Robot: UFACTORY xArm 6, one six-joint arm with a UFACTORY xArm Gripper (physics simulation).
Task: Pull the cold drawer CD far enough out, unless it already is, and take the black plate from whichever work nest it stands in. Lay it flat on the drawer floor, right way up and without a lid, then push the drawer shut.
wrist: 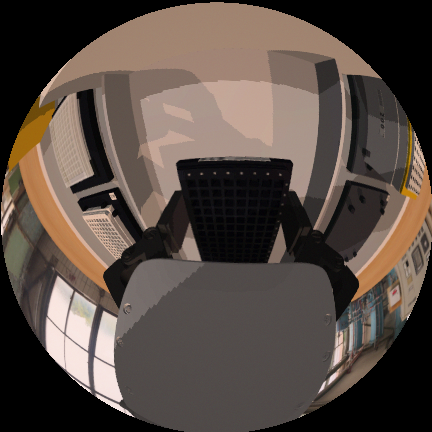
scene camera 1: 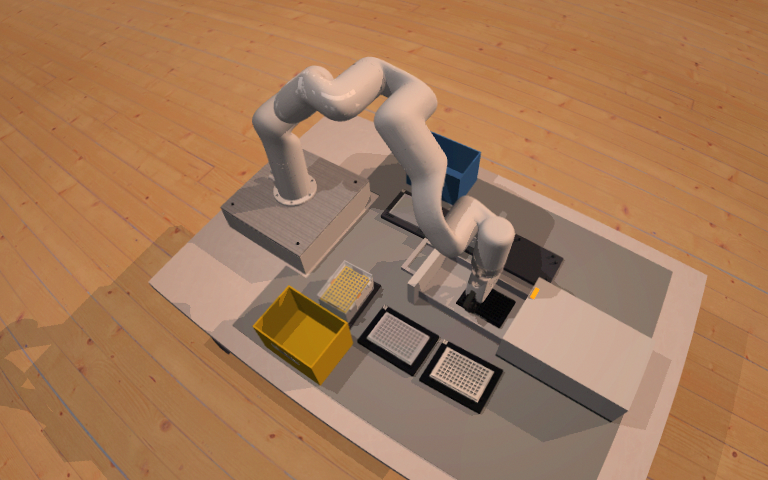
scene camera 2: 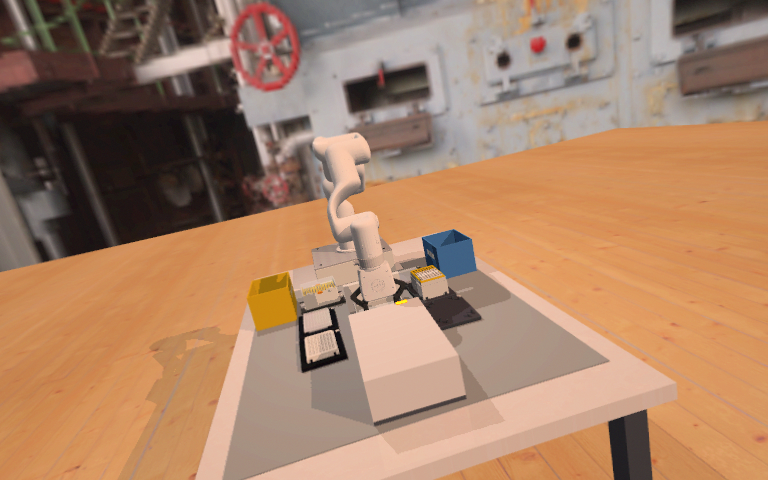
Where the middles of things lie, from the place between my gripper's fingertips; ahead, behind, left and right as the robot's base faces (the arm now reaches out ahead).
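Positions counted from my hand: black plate (scene camera 1: 496, 307), 30 mm ahead; grey plate (scene camera 1: 398, 338), 190 mm to the right, 120 mm behind, 10 mm below; white plate (scene camera 1: 461, 374), 200 mm to the right, 60 mm ahead, 10 mm below; yellow-and-white tip rack (scene camera 2: 428, 281), 190 mm to the left, 110 mm behind, 20 mm above.
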